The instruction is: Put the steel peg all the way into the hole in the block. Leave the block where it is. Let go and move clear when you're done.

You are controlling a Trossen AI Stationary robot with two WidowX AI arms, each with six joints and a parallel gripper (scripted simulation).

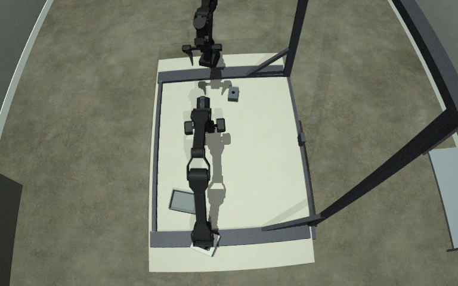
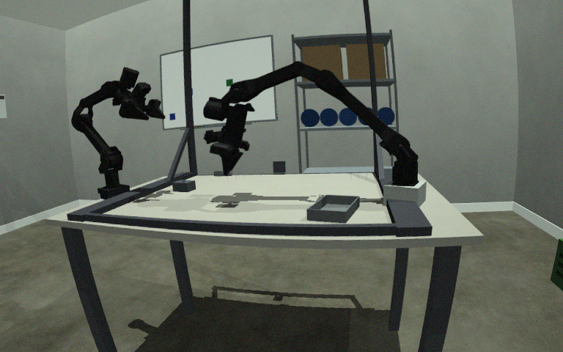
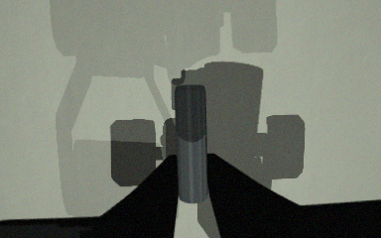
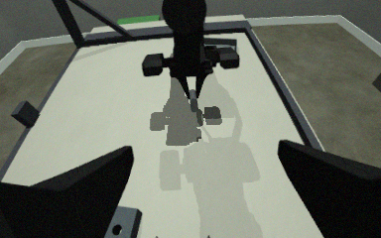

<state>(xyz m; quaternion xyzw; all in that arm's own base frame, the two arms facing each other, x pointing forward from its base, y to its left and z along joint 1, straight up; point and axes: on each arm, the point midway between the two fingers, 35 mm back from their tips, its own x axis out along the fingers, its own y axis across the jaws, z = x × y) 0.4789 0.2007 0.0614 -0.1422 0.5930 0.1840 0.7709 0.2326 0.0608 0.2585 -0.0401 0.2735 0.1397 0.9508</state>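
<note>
The steel peg is 26 cm to the left of my right hand, 21 cm below it and 1 cm behind it. The rest, counted from my right hand: shallow grey tray 61 cm to the left, 29 cm below, 9 cm ahead.
Right now the steel peg is 20 mm to the right of my left hand and 30 mm below it. Also, from my left hand: shallow grey tray 100 mm ahead, 330 mm to the left, 110 mm below.
</note>
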